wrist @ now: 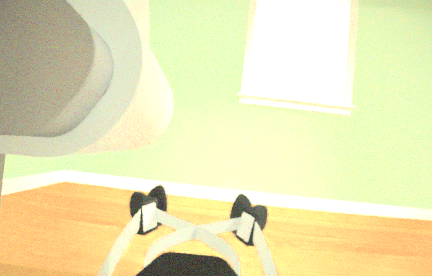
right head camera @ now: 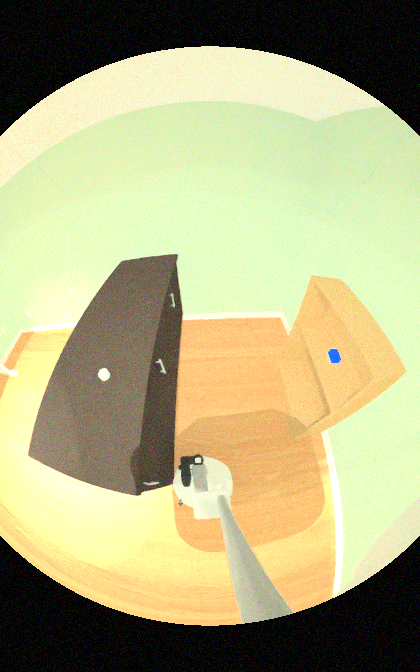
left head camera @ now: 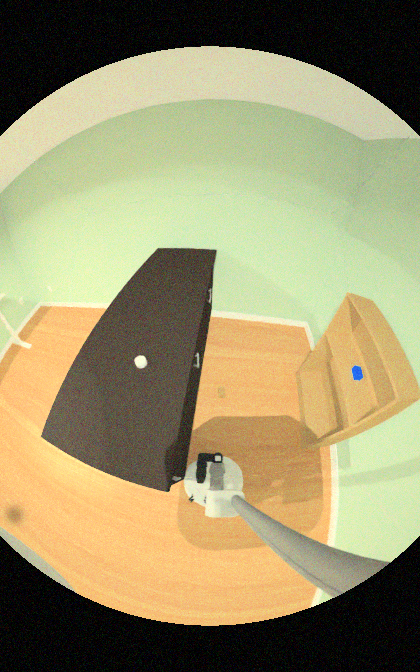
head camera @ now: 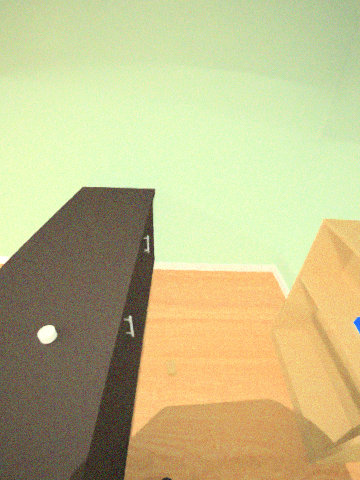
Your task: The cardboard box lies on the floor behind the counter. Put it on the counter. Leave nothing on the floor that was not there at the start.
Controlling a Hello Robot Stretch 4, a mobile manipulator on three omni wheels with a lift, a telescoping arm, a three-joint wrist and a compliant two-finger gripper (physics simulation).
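Places are measured from the robot's base along level axes (x back, y right, z up), in metres.
Pixels of known places: gripper, fingertip midpoint: (wrist: 199, 205).
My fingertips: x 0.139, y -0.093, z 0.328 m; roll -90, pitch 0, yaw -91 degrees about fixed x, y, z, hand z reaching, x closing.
Behind a point stands the place of what it marks.
A small tan cardboard box (head camera: 171, 368) {x -0.772, y 0.045, z 0.023 m} (left head camera: 221, 392) lies on the floor between the counter and the shelf unit; it is small and faint against the wood. The dark counter (head camera: 65, 280) {x -0.746, y -0.407, z 0.883 m} (left head camera: 120, 400) (right head camera: 95, 415) stands at the left, with handles on the side that faces the box. My gripper (wrist: 199, 205) {x 0.139, y -0.093, z 0.328 m} is open, with nothing between its fingertips. In the wrist view it points at floor and wall, and the box does not show there. My base stands beside the counter's near end.
A white round object (head camera: 47, 334) {x -0.485, y -0.364, z 0.907 m} (left head camera: 140, 361) (right head camera: 103, 374) stands on the counter. A wooden shelf unit (head camera: 300, 320) {x -0.984, y 1.018, z 0.185 m} (left head camera: 407, 387) (right head camera: 390, 367) at the right holds a blue object (left head camera: 357, 373) (right head camera: 334, 356). A shadow lies on the floor around my base.
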